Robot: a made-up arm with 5 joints. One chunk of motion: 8 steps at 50 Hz.
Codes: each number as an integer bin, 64 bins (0 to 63) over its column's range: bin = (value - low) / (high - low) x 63, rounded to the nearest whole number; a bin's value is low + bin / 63 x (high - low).
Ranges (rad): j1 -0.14..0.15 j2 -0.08..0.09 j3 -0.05..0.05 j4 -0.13..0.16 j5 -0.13..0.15
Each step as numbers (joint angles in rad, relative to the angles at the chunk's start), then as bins.
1 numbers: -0.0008 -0.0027 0.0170 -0.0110 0.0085
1 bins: 30 29 42 26 31
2 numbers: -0.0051 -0.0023 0.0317 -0.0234 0.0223
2 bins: 29 29 51 23 34
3 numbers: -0.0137 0.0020 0.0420 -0.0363 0.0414
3 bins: 27 30 58 20 39
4 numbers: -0.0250 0.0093 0.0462 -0.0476 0.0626
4 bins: 25 33 61 18 43
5 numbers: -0.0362 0.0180 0.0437 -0.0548 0.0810
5 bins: 23 36 59 16 47
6 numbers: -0.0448 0.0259 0.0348 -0.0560 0.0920
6 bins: 21 39 53 16 50
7 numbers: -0.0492 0.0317 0.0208 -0.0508 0.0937
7 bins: 20 41 45 17 50
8 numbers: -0.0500 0.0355 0.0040 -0.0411 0.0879
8 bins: 20 43 34 19 49
